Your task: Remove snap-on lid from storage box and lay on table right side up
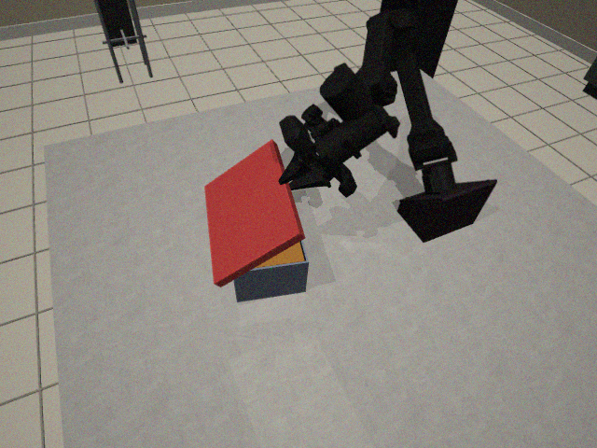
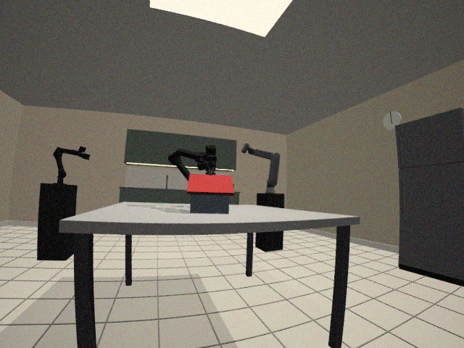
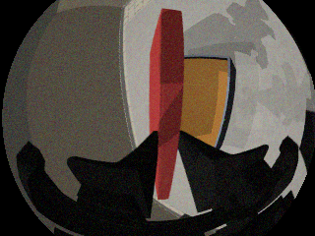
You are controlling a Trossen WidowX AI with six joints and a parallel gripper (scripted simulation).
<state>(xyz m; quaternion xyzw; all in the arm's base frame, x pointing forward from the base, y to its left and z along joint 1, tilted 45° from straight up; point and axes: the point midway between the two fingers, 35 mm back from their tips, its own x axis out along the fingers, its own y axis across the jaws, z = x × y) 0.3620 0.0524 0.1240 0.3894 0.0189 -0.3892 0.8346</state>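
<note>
Now: gripper tip 7 cm short of the lid, 4 cm above it and 2 cm to the left of it. Also, from my gripper tip: grey storage box (15 cm below, 4 cm ahead, 1 cm to the right).
</note>
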